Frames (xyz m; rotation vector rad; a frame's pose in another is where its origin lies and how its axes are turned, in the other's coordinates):
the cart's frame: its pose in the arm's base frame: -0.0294 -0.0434 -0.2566 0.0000 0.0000 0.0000
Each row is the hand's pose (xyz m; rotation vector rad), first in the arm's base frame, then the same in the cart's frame.
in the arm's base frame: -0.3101 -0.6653 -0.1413 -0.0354 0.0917 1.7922
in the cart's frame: -0.2807 -0.6219 0.1153 -0.0354 0.0917 1.7922
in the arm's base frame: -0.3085 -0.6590 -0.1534 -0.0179 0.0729 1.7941
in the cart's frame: -0.2791 -0.6156 0.1032 -0.0179 0.0729 1.7941
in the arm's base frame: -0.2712 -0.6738 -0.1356 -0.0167 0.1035 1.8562
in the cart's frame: -0.2418 -0.6304 0.1210 -0.0167 0.1035 1.8562
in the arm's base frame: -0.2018 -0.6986 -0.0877 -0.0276 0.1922 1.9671
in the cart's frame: -0.1724 -0.6552 0.1689 -0.0276 0.1922 1.9671
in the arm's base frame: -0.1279 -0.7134 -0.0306 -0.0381 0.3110 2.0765
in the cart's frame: -0.0985 -0.6700 0.2260 -0.0381 0.3110 2.0765
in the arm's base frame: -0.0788 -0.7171 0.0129 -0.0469 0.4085 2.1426
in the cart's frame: -0.0494 -0.6737 0.2695 -0.0469 0.4085 2.1426
